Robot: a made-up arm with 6 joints.
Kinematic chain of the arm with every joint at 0, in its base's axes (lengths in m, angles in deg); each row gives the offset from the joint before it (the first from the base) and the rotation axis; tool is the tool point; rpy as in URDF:
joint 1: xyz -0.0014 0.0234 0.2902 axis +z
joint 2: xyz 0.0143 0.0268 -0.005 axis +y
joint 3: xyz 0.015 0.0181 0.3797 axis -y
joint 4: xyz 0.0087 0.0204 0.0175 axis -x
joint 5: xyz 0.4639 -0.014 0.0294 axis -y
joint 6: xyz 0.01 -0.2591 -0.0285 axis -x
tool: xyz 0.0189 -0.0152 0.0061 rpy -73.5 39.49 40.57
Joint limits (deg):
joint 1: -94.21..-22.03
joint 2: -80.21..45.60
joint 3: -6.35..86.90
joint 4: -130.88..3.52
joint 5: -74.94..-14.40
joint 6: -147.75..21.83
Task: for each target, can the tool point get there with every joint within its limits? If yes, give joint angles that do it. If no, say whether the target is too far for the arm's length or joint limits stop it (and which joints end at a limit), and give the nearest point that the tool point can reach.
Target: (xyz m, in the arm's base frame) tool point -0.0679 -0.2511 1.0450
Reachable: yes | joints -73.35 -15.22 57.38 -41.46 -50.68 -35.73
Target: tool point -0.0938 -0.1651 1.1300
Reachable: yes | joints -35.83 -15.33 71.02 -15.86 -28.88 -49.43
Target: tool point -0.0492 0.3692 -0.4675
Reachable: no: joint limits stop it (at a limit: joint 1, joint 2, joint 3, joint 5) | nearest point 0.4114 -0.0017 -0.0114 | short by 0.747 m
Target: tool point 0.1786 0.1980 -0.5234
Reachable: no: joint limits stop it (at a limit: joint 1, joint 2, joint 3, joint 5) | nearest point 0.4064 -0.0104 -0.0130 | short by 0.597 m
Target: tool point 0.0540 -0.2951 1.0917
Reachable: yes | joints -40.99 3.12 78.82 -19.68 -58.58 -17.18
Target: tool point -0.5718 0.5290 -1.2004
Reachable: no: too far | nearest point -0.0725 -0.3748 -0.0036 | short by 1.581 m
